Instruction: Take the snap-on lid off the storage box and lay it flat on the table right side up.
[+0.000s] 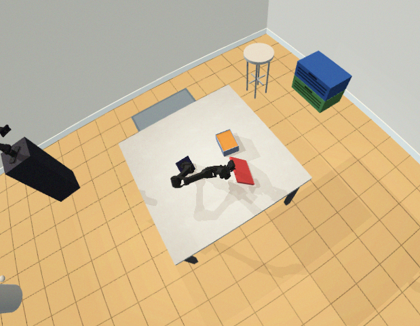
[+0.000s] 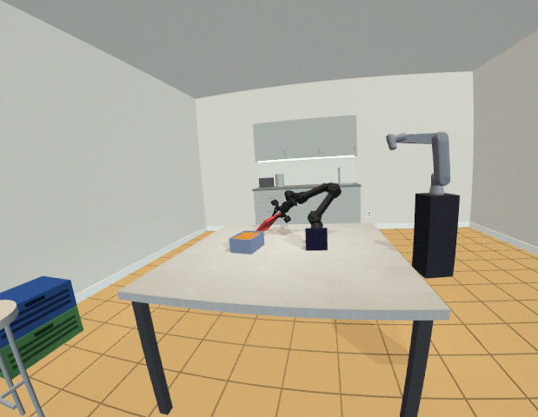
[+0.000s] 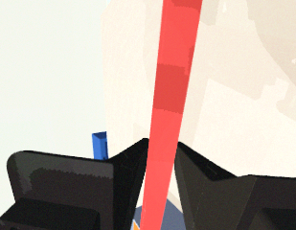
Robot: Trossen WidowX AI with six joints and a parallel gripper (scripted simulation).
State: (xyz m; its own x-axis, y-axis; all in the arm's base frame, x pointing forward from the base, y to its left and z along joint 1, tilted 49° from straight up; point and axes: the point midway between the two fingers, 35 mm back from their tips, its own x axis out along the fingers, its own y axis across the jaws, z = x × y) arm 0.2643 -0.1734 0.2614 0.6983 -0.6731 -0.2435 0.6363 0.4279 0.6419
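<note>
Now: the lid 5 cm ahead of my gripper tip, 3 cm to the right of it and 6 cm below it. Round my gripper tip: storage box: 14 cm ahead, 28 cm to the left, 9 cm below.
</note>
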